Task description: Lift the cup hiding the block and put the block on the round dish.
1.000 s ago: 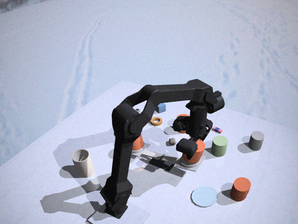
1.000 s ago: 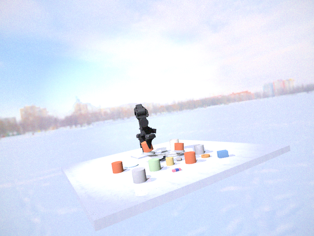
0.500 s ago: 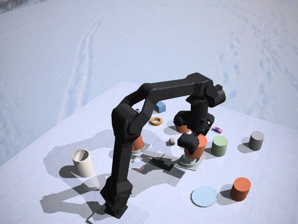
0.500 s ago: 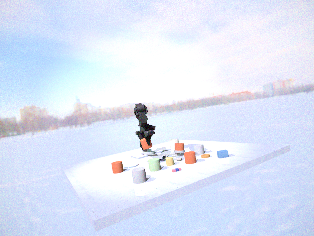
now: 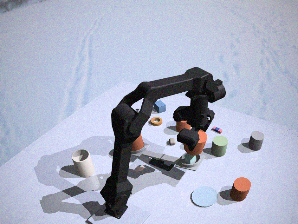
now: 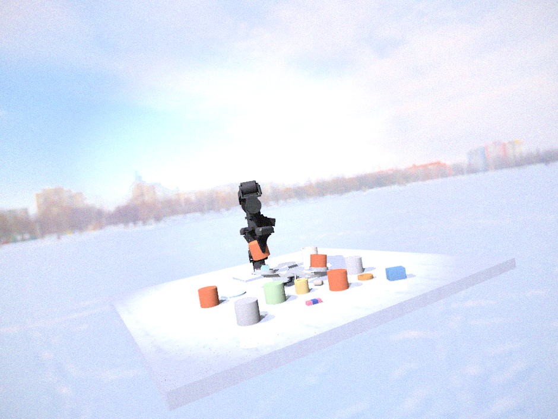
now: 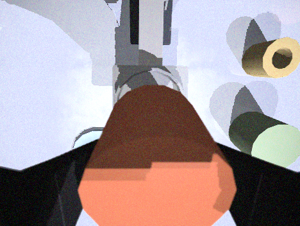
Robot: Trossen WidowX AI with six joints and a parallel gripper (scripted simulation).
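My gripper tip is 7 cm above the pale teal block and 1 cm to the right of it. The rest, counted from my gripper tip: green cylinder: 18 cm ahead, 12 cm below, 7 cm to the right; cream cup: 41 cm to the left, 17 cm behind, 11 cm below; round light-blue dish: 15 cm below, 10 cm behind, 9 cm to the right.
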